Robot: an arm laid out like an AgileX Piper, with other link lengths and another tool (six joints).
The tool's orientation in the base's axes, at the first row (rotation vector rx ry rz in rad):
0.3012, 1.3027, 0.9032
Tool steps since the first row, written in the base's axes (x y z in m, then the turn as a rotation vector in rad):
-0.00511, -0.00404, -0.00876, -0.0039, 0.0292, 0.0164
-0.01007, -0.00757, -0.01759, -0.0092, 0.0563, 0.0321
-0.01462, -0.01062, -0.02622, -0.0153, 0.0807, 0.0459
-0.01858, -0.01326, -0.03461, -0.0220, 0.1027, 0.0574
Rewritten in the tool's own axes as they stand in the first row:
0.00325, -0.00628, -0.00832, 0.0095, 0.0310, 0.0094
0.00691, -0.01234, -0.01637, 0.0180, 0.0607, 0.0167
0.01078, -0.01813, -0.02386, 0.0259, 0.0877, 0.0220
0.01477, -0.02374, -0.03062, 0.0337, 0.1120, 0.0254

